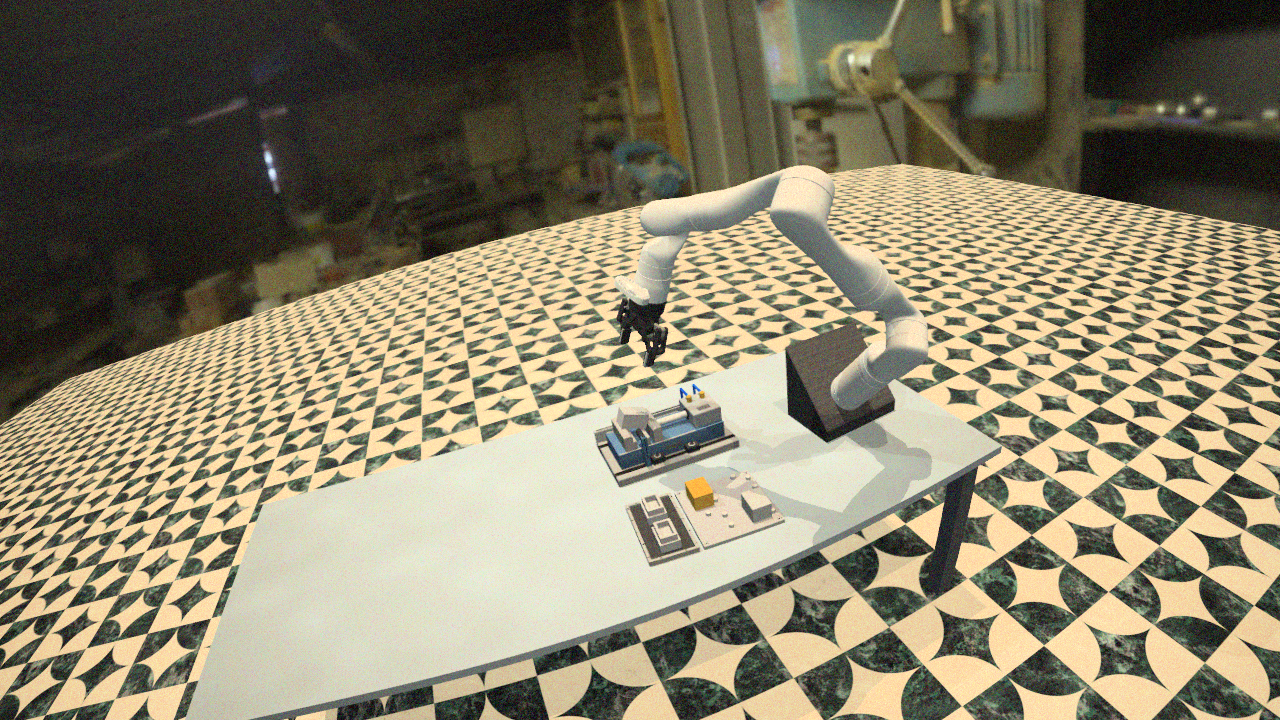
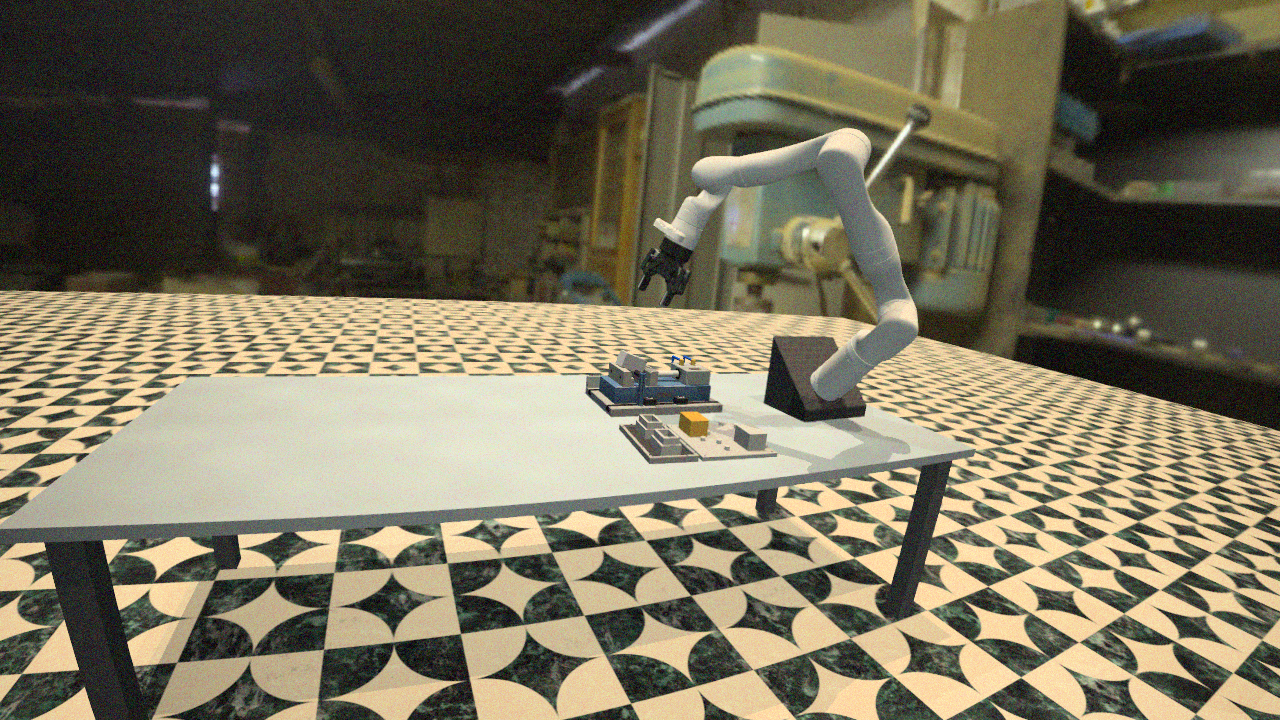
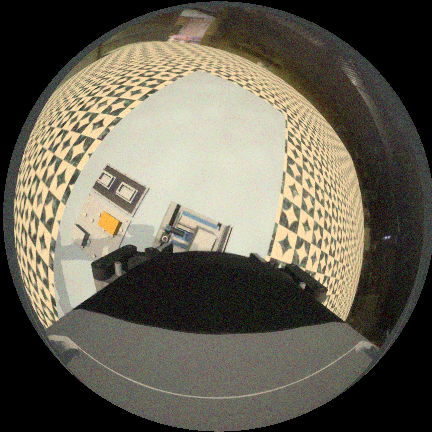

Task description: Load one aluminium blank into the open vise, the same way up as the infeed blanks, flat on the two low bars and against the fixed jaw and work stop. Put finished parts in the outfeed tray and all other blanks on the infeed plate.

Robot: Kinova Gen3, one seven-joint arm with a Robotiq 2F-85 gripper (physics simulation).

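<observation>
My gripper is open and empty, high above and slightly behind the blue vise. A tilted light grey block rests at the vise's left jaw; I cannot tell whether it is a blank. The low bars are too small to make out. The infeed plate bears an orange block and a grey block. Two pocketed grey parts sit in the dark outfeed tray.
The vise stands on a rimmed base behind the plate and tray, on the pale table. Small pins rise from the infeed plate. Two blue hooked pieces stand up at the vise's right jaw. The dark wedge mount stands at the right.
</observation>
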